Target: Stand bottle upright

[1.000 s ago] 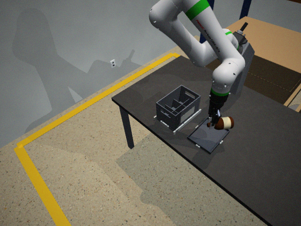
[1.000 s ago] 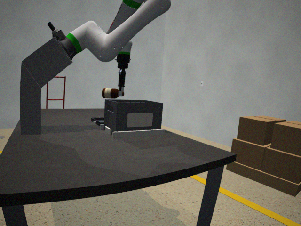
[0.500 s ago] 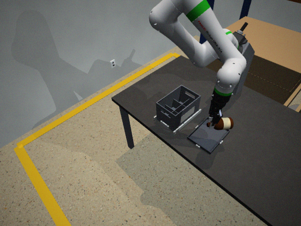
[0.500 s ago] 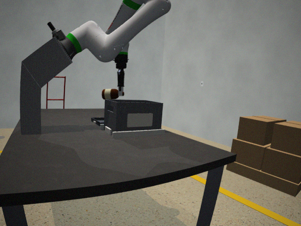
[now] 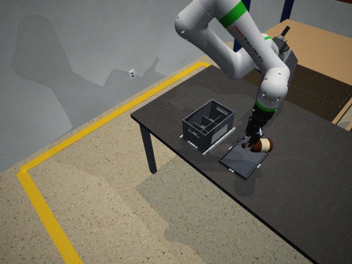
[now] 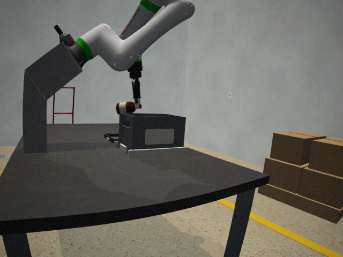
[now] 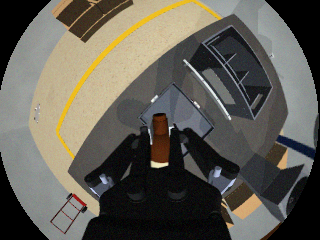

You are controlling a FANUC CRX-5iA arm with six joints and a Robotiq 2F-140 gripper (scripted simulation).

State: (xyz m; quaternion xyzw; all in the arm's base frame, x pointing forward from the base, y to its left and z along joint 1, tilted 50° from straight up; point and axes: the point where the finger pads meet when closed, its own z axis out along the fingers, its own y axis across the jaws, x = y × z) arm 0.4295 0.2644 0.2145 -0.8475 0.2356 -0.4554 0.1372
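The brown bottle is 5 cm behind my hand, 2 cm to the left of it and 3 cm below it. From my hand the other things lie so: dark crate 1 cm ahead, 32 cm to the right, 14 cm below; dark tray 6 cm behind, 4 cm to the right, 21 cm below.
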